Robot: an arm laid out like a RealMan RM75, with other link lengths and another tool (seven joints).
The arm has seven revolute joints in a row. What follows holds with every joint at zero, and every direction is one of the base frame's.
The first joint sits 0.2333 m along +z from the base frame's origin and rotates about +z.
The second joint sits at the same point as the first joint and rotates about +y.
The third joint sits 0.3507 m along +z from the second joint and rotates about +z.
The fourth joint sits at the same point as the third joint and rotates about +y.
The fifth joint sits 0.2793 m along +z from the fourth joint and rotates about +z.
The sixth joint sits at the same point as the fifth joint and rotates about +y.
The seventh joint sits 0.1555 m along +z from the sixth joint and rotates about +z.
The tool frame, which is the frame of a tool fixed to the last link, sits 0.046 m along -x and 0.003 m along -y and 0.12 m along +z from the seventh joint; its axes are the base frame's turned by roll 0, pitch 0.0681 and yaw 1.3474 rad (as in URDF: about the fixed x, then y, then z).
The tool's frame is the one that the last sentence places.
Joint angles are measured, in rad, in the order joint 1, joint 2, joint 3, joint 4, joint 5, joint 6, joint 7. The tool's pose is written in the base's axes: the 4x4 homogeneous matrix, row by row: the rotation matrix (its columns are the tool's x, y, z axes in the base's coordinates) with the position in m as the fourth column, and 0 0 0 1 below. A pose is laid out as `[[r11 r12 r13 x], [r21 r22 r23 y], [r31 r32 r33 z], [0 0 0 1]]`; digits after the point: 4 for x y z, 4 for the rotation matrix.
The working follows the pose.
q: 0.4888, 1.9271, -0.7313, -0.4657, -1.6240, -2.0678, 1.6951
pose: [[-0.2595 -0.5095 -0.8204 0.2471], [-0.9241 0.3777 0.0578 0.4153], [0.2804 0.7732 -0.5688 -0.0192], [0 0 0 1]]
Where each joint sits with the arm in this pose, in the base's axes (m; each line is computed from the numbers above, not from the rounded line before):
joint 1: 0.0000 0.0000 0.2333
joint 2: 0.0000 0.0000 0.2333
joint 3: 0.2902 0.1543 0.1110
joint 4: 0.2902 0.1543 0.1110
joint 5: 0.4861 0.3534 0.1114
joint 6: 0.4861 0.3534 0.1114
joint 7: 0.3616 0.3721 0.0202
the tool: 0.2471 0.4153 -0.0192

